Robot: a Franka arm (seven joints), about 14 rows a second.
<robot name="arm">
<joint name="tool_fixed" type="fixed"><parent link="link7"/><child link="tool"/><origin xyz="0 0 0.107" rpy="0 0 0"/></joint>
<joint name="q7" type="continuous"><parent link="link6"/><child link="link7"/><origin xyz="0.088 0 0" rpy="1.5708 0 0"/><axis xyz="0 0 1"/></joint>
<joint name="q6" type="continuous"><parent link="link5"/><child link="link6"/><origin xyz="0 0 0" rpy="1.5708 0 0"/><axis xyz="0 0 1"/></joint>
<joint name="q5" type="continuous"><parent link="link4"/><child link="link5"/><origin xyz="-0.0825 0.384 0" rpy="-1.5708 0 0"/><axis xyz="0 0 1"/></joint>
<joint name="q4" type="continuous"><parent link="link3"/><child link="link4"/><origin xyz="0.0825 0 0" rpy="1.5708 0 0"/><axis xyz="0 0 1"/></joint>
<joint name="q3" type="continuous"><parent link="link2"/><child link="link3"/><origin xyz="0 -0.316 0" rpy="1.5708 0 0"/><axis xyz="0 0 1"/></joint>
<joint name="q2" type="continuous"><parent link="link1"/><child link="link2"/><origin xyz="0 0 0" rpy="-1.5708 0 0"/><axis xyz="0 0 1"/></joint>
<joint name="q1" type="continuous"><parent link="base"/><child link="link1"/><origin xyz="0 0 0.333" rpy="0 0 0"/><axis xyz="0 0 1"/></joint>
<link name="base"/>
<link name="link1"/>
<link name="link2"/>
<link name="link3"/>
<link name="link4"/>
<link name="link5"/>
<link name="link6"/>
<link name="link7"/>
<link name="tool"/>
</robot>
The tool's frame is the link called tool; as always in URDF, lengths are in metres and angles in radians. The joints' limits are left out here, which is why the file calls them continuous.
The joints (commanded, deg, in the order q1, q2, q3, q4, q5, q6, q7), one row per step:
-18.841 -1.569 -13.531 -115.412 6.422 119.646 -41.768
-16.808 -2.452 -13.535 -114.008 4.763 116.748 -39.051
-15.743 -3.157 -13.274 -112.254 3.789 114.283 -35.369
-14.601 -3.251 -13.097 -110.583 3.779 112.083 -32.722
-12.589 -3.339 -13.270 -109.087 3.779 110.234 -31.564
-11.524 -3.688 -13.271 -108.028 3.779 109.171 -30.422
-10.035 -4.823 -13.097 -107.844 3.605 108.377 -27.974
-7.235 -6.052 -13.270 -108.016 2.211 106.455 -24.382
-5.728 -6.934 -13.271 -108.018 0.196 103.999 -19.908
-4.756 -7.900 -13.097 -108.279 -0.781 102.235 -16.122
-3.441 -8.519 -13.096 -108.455 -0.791 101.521 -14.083
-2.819 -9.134 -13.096 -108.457 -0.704 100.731 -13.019
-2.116 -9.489 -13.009 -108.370 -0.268 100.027 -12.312
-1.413 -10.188 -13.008 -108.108 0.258 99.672 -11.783
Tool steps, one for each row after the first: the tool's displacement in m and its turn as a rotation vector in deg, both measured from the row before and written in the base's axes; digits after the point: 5 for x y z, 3 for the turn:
0.00674 0.01720 0.01513 -0.360 1.237 0.251
0.00442 0.01090 0.01729 -0.170 0.441 -1.810
0.00608 0.01132 0.01141 0.537 0.418 -1.164
0.00786 0.01593 0.01045 0.298 0.242 0.810
0.00351 0.00942 0.01052 0.064 -0.309 -0.003
0.00135 0.01571 0.01084 0.150 -0.407 -0.667
0.00063 0.02366 0.00646 -0.267 1.334 -0.498
-0.00359 0.01259 0.00380 -0.795 2.187 -2.433
-0.00423 0.01029 0.00360 -0.222 1.300 -2.402
-0.00030 0.01208 0.00285 0.268 0.258 -0.701
-0.00222 0.00606 0.00413 0.296 0.140 -0.439
-0.00042 0.00788 0.00277 0.566 0.145 0.028
-0.00136 0.00695 0.00773 0.522 -0.720 0.100

